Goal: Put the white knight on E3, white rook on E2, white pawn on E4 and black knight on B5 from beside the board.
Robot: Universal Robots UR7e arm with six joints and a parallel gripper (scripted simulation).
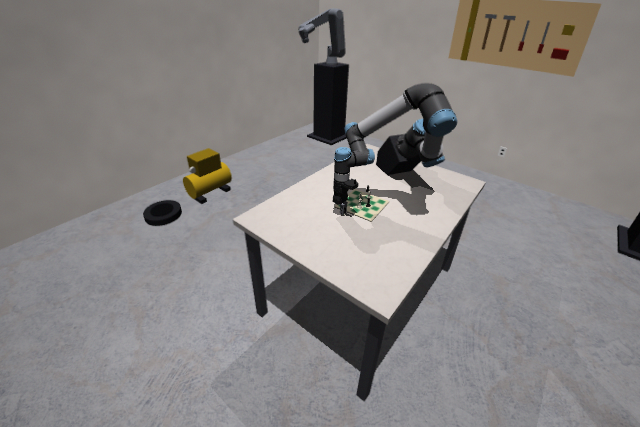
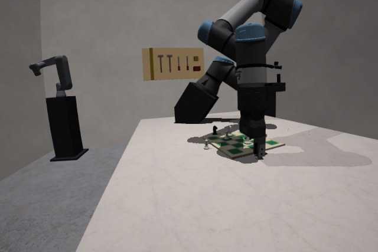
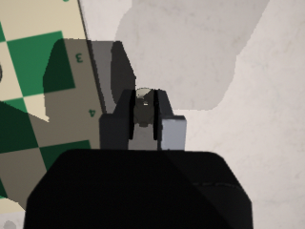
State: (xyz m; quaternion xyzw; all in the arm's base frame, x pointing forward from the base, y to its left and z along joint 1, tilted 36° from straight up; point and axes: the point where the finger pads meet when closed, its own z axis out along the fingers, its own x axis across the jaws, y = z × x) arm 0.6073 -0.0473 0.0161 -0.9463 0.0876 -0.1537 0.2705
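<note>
Right now the cream chessboard is 14 cm behind my hand, 2 cm to the left of it and 2 cm below it.
</note>
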